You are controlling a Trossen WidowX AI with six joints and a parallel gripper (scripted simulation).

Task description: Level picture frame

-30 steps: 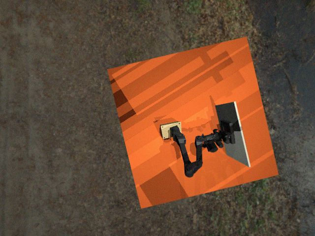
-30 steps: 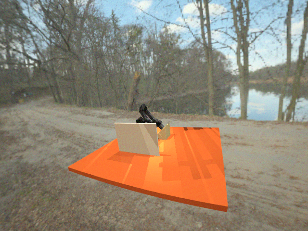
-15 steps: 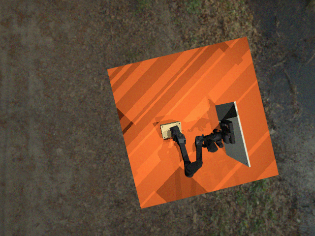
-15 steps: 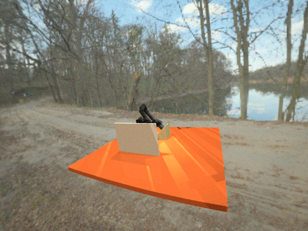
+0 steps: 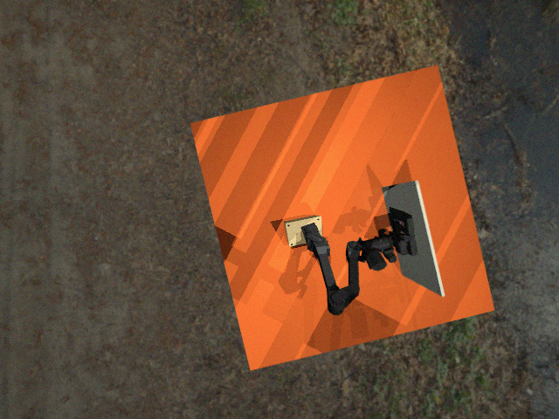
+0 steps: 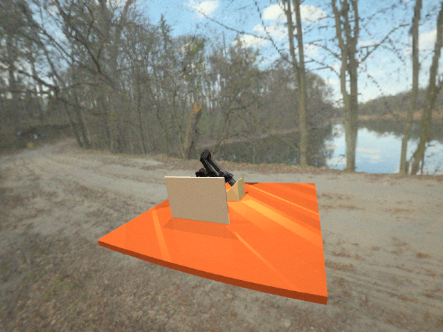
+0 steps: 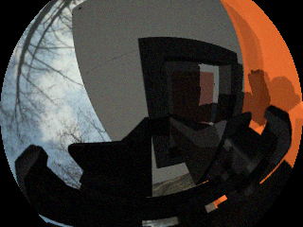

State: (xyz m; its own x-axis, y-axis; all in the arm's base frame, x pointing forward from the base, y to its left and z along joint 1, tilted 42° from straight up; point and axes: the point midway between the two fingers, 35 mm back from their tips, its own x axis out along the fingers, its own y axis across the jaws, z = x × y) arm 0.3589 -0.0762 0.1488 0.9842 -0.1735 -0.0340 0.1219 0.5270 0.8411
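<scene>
Right now my gripper tip is 10 mm short of the picture frame, 10 mm to the right of it and 50 mm above it. Round my gripper tip: wall panel (20 mm ahead, 10 mm to the right, 70 mm below).
</scene>
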